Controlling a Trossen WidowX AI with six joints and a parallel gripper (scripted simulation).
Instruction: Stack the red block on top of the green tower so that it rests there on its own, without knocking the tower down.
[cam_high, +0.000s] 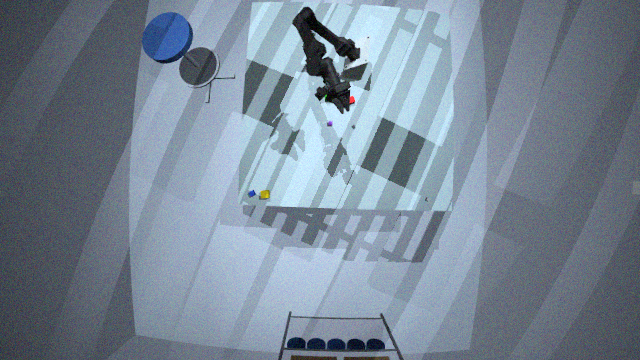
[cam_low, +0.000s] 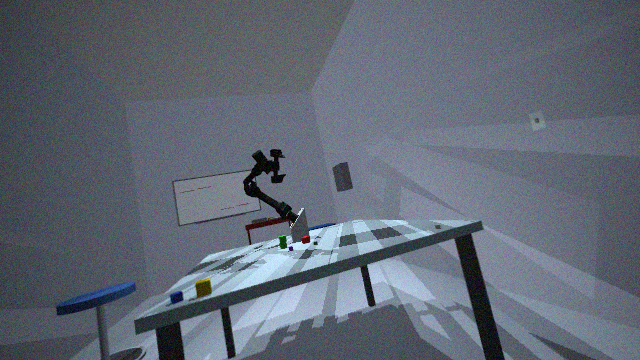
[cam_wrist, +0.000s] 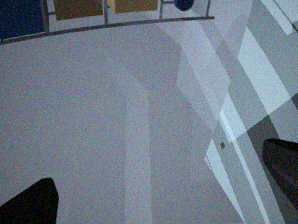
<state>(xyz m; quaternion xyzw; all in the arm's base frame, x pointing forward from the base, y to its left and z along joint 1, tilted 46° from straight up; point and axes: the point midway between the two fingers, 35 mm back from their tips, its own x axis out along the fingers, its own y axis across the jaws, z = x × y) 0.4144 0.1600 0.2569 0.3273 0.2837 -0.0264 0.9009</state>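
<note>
Right now my gripper tip is 210 mm past the red block, 70 mm to the right of it and 430 mm above it. Round my gripper tip: blue block: 380 mm ahead, 460 mm to the right, 430 mm below; then yellow block: 370 mm ahead, 380 mm to the right, 430 mm below; then purple block: 70 mm behind, 40 mm to the right, 440 mm below.
</note>
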